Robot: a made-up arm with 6 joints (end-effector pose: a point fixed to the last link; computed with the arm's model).
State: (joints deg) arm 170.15 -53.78 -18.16 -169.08 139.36 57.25
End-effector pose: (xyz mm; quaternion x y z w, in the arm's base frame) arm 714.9 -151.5 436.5 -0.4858 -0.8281 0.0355 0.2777
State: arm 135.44 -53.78 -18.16 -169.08 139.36 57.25
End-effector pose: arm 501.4 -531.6 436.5 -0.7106 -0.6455 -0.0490 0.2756
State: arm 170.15 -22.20 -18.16 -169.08 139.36 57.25
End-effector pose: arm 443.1 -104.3 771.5 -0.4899 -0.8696 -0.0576 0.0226
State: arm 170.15 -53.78 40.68 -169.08 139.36 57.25
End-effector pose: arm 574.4 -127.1 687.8 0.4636 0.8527 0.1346 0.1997
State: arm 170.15 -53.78 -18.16 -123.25 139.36 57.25
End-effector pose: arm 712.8 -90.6 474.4 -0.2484 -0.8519 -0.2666 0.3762
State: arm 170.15 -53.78 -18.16 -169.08 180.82 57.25
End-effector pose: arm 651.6 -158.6 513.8 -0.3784 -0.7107 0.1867 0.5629
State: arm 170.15 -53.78 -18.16 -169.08 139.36 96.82
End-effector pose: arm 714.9 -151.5 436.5 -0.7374 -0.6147 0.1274 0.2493
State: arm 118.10 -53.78 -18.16 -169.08 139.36 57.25
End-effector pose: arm 320.2 -656.8 436.5 -0.7998 -0.5310 -0.0900 0.2651
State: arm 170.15 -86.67 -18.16 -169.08 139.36 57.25
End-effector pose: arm 770.8 -161.2 -11.4 -0.4425 -0.7184 0.1294 0.5208
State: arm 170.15 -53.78 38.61 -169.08 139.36 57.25
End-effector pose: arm 583.3 -128.6 682.1 0.4665 0.8557 0.1290 0.1830
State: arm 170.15 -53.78 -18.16 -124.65 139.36 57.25
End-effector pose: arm 713.2 -91.9 472.7 -0.2565 -0.8532 -0.2578 0.3740
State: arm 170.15 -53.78 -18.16 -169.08 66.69 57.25
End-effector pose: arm 880.4 -172.9 451.8 0.5183 0.7737 0.2284 0.2838
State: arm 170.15 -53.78 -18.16 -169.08 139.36 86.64
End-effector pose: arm 714.9 -151.5 436.5 -0.6799 -0.6777 0.1047 0.2596
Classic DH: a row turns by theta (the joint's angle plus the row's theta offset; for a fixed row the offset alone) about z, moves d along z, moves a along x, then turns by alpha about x. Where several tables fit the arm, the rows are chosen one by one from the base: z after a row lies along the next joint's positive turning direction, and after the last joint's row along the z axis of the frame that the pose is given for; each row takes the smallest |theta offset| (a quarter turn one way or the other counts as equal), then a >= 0, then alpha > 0; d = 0 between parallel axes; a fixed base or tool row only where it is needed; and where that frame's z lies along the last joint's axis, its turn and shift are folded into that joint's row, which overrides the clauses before.
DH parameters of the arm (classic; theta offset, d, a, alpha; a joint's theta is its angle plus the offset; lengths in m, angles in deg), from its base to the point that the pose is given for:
joint 1: 0 0.1163 0 -90
joint 2: -90 0 0.5406 0
joint 3: 90 0.0444 0 90
joint 4: 0 0.3872 0 -90
joint 5: 0 0 0 90
joint 6: 0 0.1415 0 0

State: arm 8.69 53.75 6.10 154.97 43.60 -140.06
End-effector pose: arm 792.7 207.8 758.4 -0.1267 0.1787 0.2756 0.9360
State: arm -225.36 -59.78 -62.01 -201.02 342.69 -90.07
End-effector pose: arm 633.9 -683.6 146.7 -0.4537 0.6539 -0.5813 0.1693
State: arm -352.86 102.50 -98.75 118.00 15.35 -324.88
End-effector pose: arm 530.6 144.5 523.0 -0.0634 0.1039 0.9785 0.1663
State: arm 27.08 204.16 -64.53 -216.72 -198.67 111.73
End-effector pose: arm -58.9 50.2 -546.3 0.0276 -0.2350 -0.0713 0.9690
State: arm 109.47 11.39 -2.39 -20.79 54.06 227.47
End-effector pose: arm -98.9 268.5 1094.0 -0.4765 -0.2057 -0.3309 0.7881
